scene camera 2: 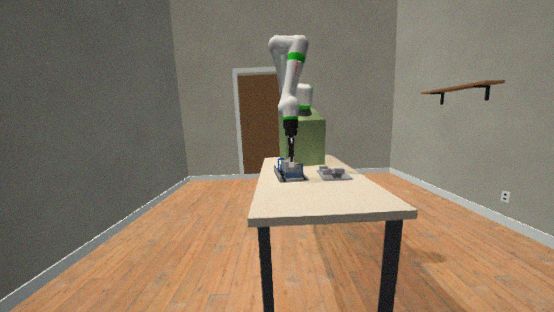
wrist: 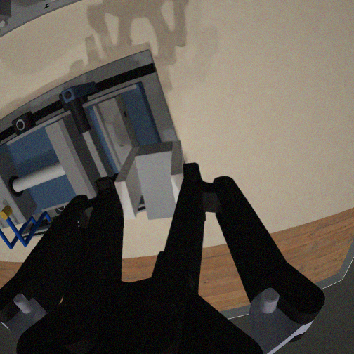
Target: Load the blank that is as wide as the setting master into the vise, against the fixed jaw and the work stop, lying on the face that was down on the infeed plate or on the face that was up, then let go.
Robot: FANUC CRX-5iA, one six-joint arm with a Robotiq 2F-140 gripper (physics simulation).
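Pixels of known places: gripper, between the fingertips: (scene camera 2: 291, 166); arm's base, origin of its link: (scene camera 2: 302, 113).
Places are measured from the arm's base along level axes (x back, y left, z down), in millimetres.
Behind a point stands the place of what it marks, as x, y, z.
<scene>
My gripper (scene camera 2: 291, 159) {-543, -188, 343} (wrist: 158, 158) points down, shut on a light grey blank (scene camera 2: 292, 164) (wrist: 155, 182) with a channel between two side walls. The fingertips press on its two outer sides. The blue and grey vise (scene camera 2: 296, 174) {-540, -156, 398} (wrist: 145, 112) is under and beside the blank, which overlaps the vise's near right part in the wrist view. The movable jaw (wrist: 70, 150) is left of the blank, apart from it. A blue clamp block (wrist: 68, 97) with a dark rod sits on the rail. Contact of the blank with the fixed jaw, work stop or vise bed cannot be made out.
The grey infeed plate (scene camera 2: 346, 177) {-559, 169, 433} with several grey blocks (scene camera 2: 338, 172) {-478, 147, 420} stands right of the vise in the scene view. A blue zigzag part (wrist: 25, 232) is at the vise's left end in the wrist view. The table (scene camera 2: 320, 200) {-869, -93, 441} ends beyond the gripper; a green pedestal (scene camera 2: 312, 140) {-152, 46, 226} stands behind.
</scene>
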